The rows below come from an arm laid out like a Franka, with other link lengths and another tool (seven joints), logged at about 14 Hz.
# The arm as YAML. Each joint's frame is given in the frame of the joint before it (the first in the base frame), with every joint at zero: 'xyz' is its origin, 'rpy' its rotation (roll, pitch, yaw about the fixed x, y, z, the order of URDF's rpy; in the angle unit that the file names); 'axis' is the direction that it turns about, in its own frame. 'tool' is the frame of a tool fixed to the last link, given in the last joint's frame.
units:
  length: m
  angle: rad
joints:
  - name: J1
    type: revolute
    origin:
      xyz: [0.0, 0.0, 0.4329]
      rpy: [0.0, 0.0, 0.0]
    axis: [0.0, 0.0, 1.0]
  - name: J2
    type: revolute
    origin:
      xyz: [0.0, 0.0, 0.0]
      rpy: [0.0, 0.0, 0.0]
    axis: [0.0, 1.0, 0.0]
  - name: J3
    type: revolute
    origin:
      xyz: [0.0, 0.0, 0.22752]
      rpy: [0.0, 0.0, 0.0]
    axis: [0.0, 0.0, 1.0]
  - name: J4
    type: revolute
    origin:
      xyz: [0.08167, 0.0, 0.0]
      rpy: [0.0, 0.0, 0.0]
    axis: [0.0, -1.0, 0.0]
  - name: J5
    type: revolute
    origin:
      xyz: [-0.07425, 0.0, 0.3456]
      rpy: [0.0, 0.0, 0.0]
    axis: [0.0, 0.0, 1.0]
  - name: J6
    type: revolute
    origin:
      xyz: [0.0, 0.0, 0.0]
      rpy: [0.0, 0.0, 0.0]
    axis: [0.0, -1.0, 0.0]
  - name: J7
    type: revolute
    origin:
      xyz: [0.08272, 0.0, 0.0]
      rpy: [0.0, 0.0, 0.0]
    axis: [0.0, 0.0, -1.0]
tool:
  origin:
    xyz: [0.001, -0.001, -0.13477]
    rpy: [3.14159, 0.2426, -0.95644]
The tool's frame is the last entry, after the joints.
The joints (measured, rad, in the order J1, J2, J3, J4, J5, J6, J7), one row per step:
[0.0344, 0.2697, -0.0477, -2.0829, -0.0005, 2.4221, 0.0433]
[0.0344, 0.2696, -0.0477, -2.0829, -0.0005, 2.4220, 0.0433]
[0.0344, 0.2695, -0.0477, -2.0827, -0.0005, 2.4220, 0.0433]
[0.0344, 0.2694, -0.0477, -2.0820, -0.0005, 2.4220, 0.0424]
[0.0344, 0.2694, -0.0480, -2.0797, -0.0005, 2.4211, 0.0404]
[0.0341, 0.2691, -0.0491, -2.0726, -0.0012, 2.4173, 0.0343]
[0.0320, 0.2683, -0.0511, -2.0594, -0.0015, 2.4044, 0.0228]
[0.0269, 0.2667, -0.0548, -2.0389, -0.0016, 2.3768, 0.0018]
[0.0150, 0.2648, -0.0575, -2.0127, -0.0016, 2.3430, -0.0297]
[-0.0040, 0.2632, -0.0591, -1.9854, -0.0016, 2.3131, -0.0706]
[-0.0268, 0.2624, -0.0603, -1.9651, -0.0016, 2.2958, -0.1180]
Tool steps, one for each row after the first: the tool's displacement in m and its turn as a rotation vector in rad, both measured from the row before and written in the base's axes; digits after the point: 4 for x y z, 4 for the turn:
[0.0000, 0.0000, 0.0000, 0.0000, 0.0000, 0.0000]
[0.0001, 0.0000, 0.0001, 0.0000, -0.0003, 0.0000]
[0.0002, 0.0000, 0.0003, -0.0001, -0.0008, 0.0009]
[0.0006, -0.0002, 0.0008, -0.0002, -0.0014, 0.0017]
[0.0018, -0.0008, 0.0026, -0.0013, -0.0035, 0.0053]
[0.0025, -0.0022, 0.0044, -0.0016, -0.0009, 0.0076]
[0.0029, -0.0047, 0.0065, -0.0024, 0.0058, 0.0122]
[0.0035, -0.0079, 0.0084, -0.0026, 0.0063, 0.0168]
[0.0037, -0.0112, 0.0092, -0.0029, 0.0018, 0.0202]
[0.0026, -0.0132, 0.0072, -0.0037, -0.0028, 0.0234]

